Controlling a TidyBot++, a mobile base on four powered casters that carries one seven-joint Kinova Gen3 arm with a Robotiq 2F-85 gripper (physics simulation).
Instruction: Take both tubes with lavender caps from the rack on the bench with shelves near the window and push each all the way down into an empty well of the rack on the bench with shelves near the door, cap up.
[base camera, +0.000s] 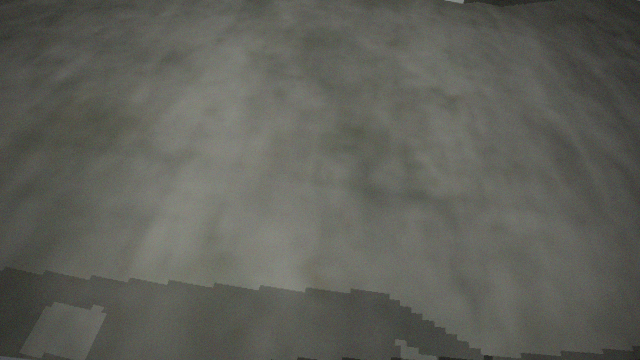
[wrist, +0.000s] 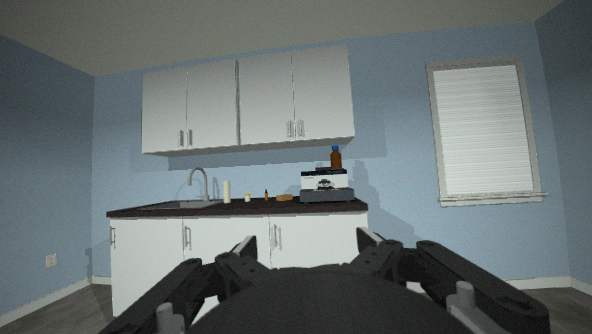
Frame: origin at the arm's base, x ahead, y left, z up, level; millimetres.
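Seen in the pictures: gripper, fingertip midpoint: (wrist: 306, 243).
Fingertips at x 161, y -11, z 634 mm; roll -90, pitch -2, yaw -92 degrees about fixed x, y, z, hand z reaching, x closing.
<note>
Pixels of each thing's top centre, then the offset from my fingertips to it. "*": a spot on its surface instead. Level surfaces: height alone.
- faucet, surface spot: (wrist: 205, 185) * 1537 mm ahead, 850 mm left, 24 mm up
- brown bottle, surface spot: (wrist: 336, 159) * 1201 mm ahead, 339 mm right, 178 mm up
- grey floor, surface height: 1031 mm down
My gripper (wrist: 306, 243) is open in the wrist view, with its two fingers wide apart and no object between them. It points across the room at a white counter with a dark top, at a distance. The lavender-capped tubes, both racks and the two benches with shelves do not show in either view. The gripper does not show in the base camera view.
A counter (wrist: 320, 250) with a sink and faucet (wrist: 205, 185) stands ahead. A boxy device (wrist: 326, 194) with a brown bottle (wrist: 336, 159) is at its right end. White cupboards (wrist: 320, 95) hang above. A window (wrist: 482, 130) is at the right. Shadows cross the grey floor (base camera: 320, 175).
</note>
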